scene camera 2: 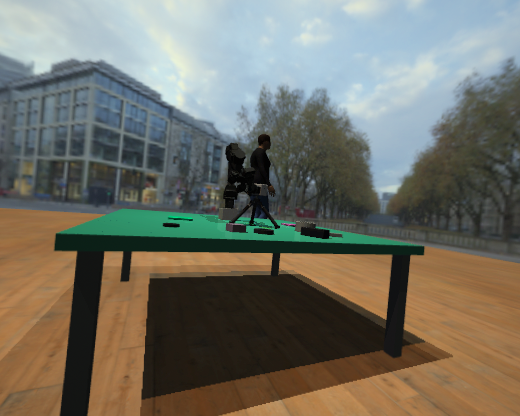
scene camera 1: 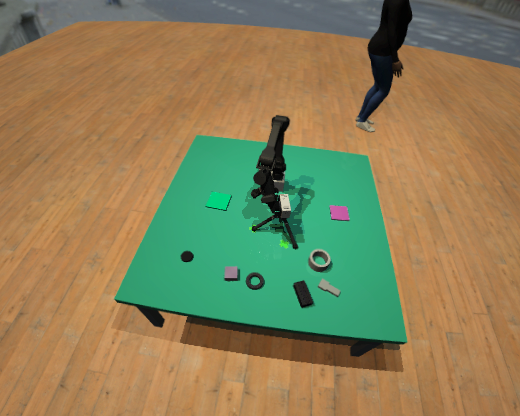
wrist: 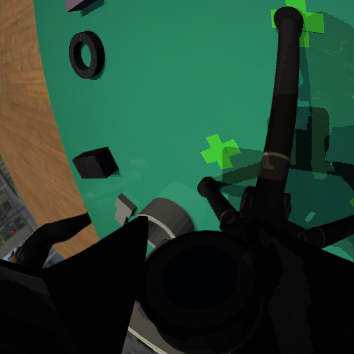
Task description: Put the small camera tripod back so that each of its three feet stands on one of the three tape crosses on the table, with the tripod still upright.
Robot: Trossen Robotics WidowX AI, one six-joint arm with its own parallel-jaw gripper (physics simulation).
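Seen in the pictures: gripper, fingertip midpoint: point(scene camera 2: 252, 193) point(scene camera 1: 274, 211) point(wrist: 199, 226); arm's base, link origin: point(scene camera 2: 229, 208) point(scene camera 1: 277, 176).
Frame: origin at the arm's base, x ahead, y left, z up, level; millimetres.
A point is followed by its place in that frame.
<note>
The black tripod point(scene camera 1: 291, 236) @(x 406, y 125, z -19 mm) point(scene camera 2: 268, 217) @(x 399, y 111, z -21 mm) point(wrist: 285, 115) @(x 345, y -8, z 15 mm) stands upright with a pale camera point(scene camera 1: 285, 204) @(x 351, y 68, z 148 mm) point(scene camera 2: 262, 189) @(x 388, y 67, z 120 mm) on top; its dark round lens point(wrist: 200, 280) @(x 347, y 13, z 122 mm) fills the low middle of the wrist view. My gripper point(scene camera 1: 276, 204) @(x 362, y 22, z 95 mm) point(wrist: 199, 226) @(x 362, y 22, z 95 mm) is shut on the camera, a finger on each side. One foot point(scene camera 1: 254, 229) @(x 370, y -69, z -61 mm) point(wrist: 288, 20) @(x 360, y -71, z -51 mm) is over a green cross point(wrist: 315, 23) @(x 337, y -75, z -74 mm). Another foot point(scene camera 1: 295, 246) @(x 436, y 154, z -57 mm) point(wrist: 206, 185) @(x 422, y 133, z -47 mm) is beside and apart from a second cross point(scene camera 1: 284, 244) @(x 423, y 98, z -74 mm) point(wrist: 220, 151) @(x 419, y 96, z -74 mm). The third foot is hidden; a sliver of green point(wrist: 352, 202) @(x 240, y 95, z -74 mm) shows at the wrist view's right edge.
On the green table point(scene camera 1: 165, 280) @(x 735, y -422, z -74 mm) are a grey ring point(scene camera 1: 312, 267) @(x 539, y 246, z -59 mm), a black block point(scene camera 1: 302, 294) @(x 693, y 205, z -41 mm), a grey piece point(scene camera 1: 329, 288) @(x 634, y 330, z -59 mm), a black ring point(scene camera 1: 248, 284) @(x 680, y -40, z -62 mm), a mauve block point(scene camera 1: 231, 273) @(x 649, y -126, z -47 mm), a black disc point(scene camera 1: 187, 256) @(x 596, y -360, z -64 mm), a green square point(scene camera 1: 218, 200) @(x 205, y -312, z -65 mm) and a magenta square point(scene camera 1: 339, 213) @(x 158, y 389, z -65 mm).
</note>
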